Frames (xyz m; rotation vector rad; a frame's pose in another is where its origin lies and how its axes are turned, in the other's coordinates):
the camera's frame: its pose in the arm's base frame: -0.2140 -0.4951 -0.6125 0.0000 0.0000 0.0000
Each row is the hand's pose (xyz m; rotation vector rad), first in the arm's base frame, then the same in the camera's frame.
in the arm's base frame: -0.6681 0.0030 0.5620 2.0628 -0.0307 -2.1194
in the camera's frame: -0.4541 0.4981 1.1745 2.0628 -0.0307 -2.1194
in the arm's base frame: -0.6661 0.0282 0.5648 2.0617 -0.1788 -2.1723
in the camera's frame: -0.4521 0.5233 1.1773 2.0617 -0.1788 -2.1723
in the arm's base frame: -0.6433 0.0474 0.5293 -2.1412 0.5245 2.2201
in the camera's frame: -0.4293 0.5425 1.1418 -2.1412 0.5245 2.2201
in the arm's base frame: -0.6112 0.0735 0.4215 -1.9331 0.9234 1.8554
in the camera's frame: -0.3972 0.5686 1.0340 -1.9331 0.9234 1.8554
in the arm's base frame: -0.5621 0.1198 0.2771 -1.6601 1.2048 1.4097
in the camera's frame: -0.3481 0.6149 0.8896 -1.6601 1.2048 1.4097
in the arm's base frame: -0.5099 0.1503 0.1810 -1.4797 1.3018 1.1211
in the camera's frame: -0.2959 0.6454 0.7935 -1.4797 1.3018 1.1211
